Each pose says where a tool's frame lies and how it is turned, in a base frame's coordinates. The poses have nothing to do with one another.
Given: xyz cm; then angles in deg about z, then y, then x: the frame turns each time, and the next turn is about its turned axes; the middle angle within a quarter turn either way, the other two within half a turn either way.
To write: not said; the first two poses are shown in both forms.
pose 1, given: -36.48 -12.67 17.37 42.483 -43.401 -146.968
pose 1, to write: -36.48 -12.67 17.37 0.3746 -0.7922 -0.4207 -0.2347
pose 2, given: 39.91 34.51 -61.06 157.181 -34.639 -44.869
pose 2, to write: 39.91 34.51 -61.06 0.2859 0.1977 -0.4116 0.8425
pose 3, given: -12.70 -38.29 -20.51 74.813 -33.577 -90.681
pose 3, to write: -12.70 -38.29 -20.51 0.6593 -0.4176 -0.5749 0.2456
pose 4, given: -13.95 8.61 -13.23 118.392 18.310 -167.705
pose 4, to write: -13.95 8.61 -13.23 0.0817 0.5173 0.8344 -0.1718
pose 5, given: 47.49 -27.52 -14.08 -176.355 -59.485 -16.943
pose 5, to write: 47.49 -27.52 -14.08 0.0457 0.4945 -0.1122 0.8607
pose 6, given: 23.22 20.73 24.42 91.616 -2.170 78.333
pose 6, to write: 23.22 20.73 24.42 0.5318 0.4507 0.4425 0.5641
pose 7, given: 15.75 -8.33 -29.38 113.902 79.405 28.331
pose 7, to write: 15.75 -8.33 -29.38 0.5379 -0.4165 0.4956 0.5400
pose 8, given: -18.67 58.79 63.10 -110.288 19.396 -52.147
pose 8, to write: -18.67 58.79 63.10 0.5668 -0.1234 0.4420 -0.6842
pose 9, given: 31.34 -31.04 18.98 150.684 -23.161 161.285
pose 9, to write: 31.34 -31.04 18.98 0.1513 -0.2762 -0.9269 -0.2042
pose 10, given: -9.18 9.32 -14.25 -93.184 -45.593 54.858
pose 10, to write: -9.18 9.32 -14.25 0.6920 0.0420 -0.5448 -0.4718
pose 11, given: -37.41 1.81 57.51 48.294 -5.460 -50.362
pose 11, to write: -37.41 1.81 57.51 0.8331 -0.3702 -0.2132 0.3513
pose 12, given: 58.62 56.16 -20.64 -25.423 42.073 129.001
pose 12, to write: 58.62 56.16 -20.64 0.3207 0.8558 -0.0346 -0.4045
